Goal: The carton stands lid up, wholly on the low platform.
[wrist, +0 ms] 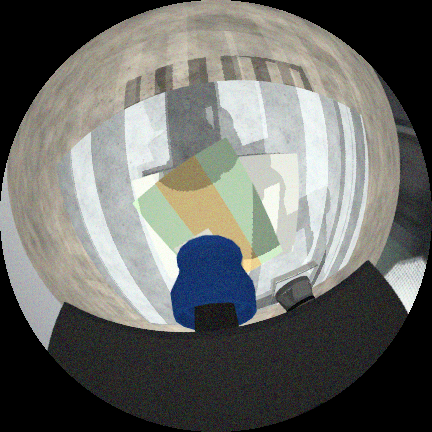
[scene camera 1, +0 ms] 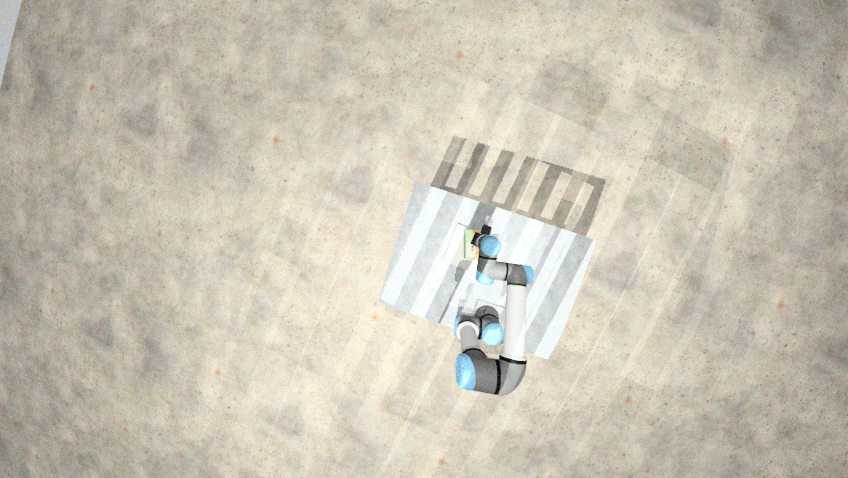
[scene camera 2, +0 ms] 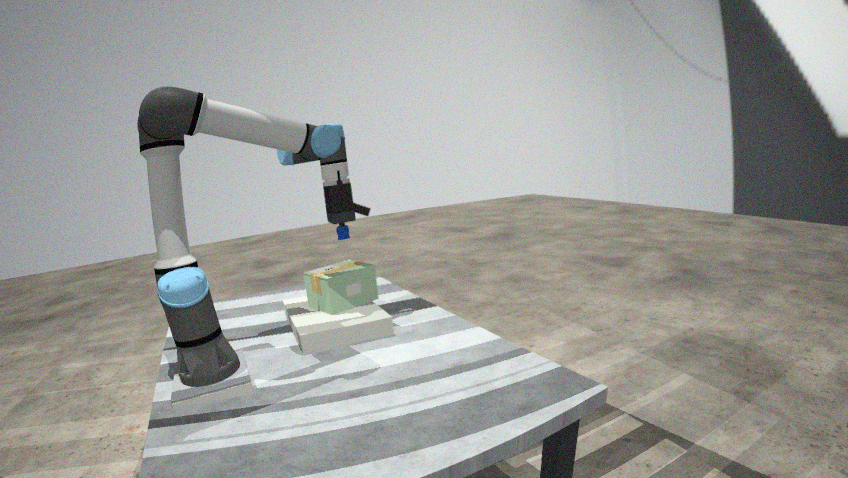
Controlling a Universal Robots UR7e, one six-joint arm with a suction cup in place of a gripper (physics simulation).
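Pixels of known places: hand, tool point: [wrist: 209,262] [scene camera 2: 343,238]; arm's base, link origin: [wrist: 291,287] [scene camera 1: 486,316] [scene camera 2: 210,371].
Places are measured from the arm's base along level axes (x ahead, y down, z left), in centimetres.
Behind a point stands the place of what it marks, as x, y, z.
The green carton [scene camera 1: 468,244] {37.7, -12.5, 30.1} [scene camera 2: 350,290] {40.5, -7.4, 20.1} [wrist: 237,195] {43.1, -12.4, 23.4} stands upright with its orange-taped lid facing up. It rests on the low cream platform [scene camera 2: 344,335] {34.5, -0.1, 7.3} [wrist: 287,170] {43.8, -2.4, 10.3}, turned at an angle to the platform's edges. Its far end is close to the platform's far edge; its bottom there is hidden, so I cannot tell whether it sits wholly inside. My blue suction cup [scene camera 2: 343,232] [wrist: 210,250] hangs above the carton with a visible gap in scene camera 2. It holds nothing. The arm hides the cup and part of the carton in scene camera 1.
The platform stands on a grey table [scene camera 1: 409,255] {16.6, 2.4, 59.7} [scene camera 2: 451,391] {46.5, 2.4, -26.5} with striped light and shadow across it. The arm's base [scene camera 2: 207,362] {1.0, -4.9, -6.5} [wrist: 296,292] {5.6, -5.7, 2.6} is mounted near one table edge. The concrete floor [scene camera 1: 178,296] lies beyond the table's edges.
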